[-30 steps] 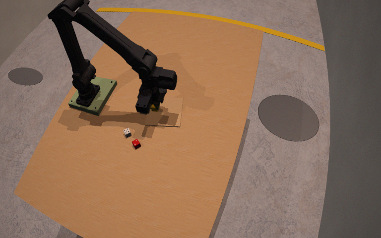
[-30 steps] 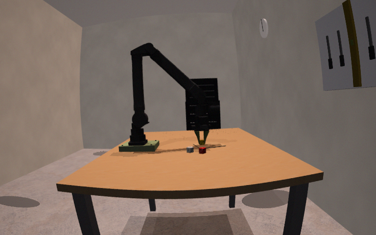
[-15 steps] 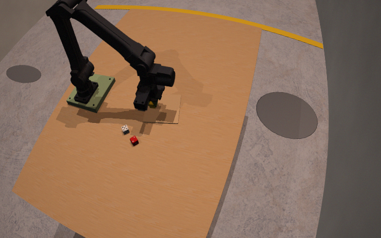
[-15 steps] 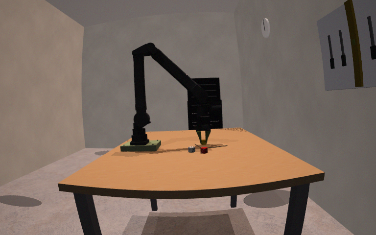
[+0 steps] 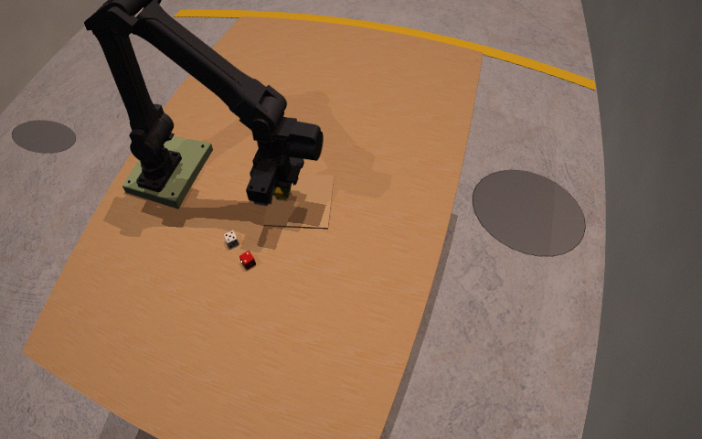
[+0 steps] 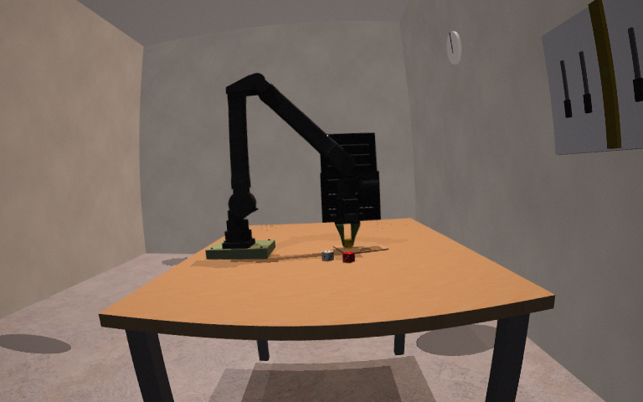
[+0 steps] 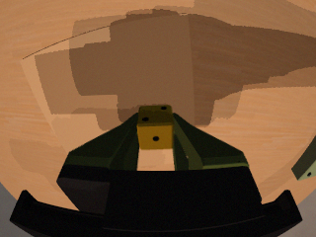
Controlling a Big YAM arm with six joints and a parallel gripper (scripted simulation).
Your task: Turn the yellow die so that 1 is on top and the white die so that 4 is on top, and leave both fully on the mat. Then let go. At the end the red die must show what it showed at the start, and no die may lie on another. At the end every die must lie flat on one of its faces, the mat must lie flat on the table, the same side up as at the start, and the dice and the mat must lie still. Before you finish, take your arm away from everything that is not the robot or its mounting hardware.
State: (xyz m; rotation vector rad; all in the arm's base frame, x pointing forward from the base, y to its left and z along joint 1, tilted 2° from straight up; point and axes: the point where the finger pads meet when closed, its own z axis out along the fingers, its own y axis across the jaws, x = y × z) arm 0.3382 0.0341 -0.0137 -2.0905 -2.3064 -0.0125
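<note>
My gripper is now right at the yellow die. Round my hand: tan mat (4 cm ahead, 2 cm below); then red die (1 cm behind, 18 cm to the right, 1 cm below); then white die (6 cm behind, 14 cm to the right, 1 cm below).
</note>
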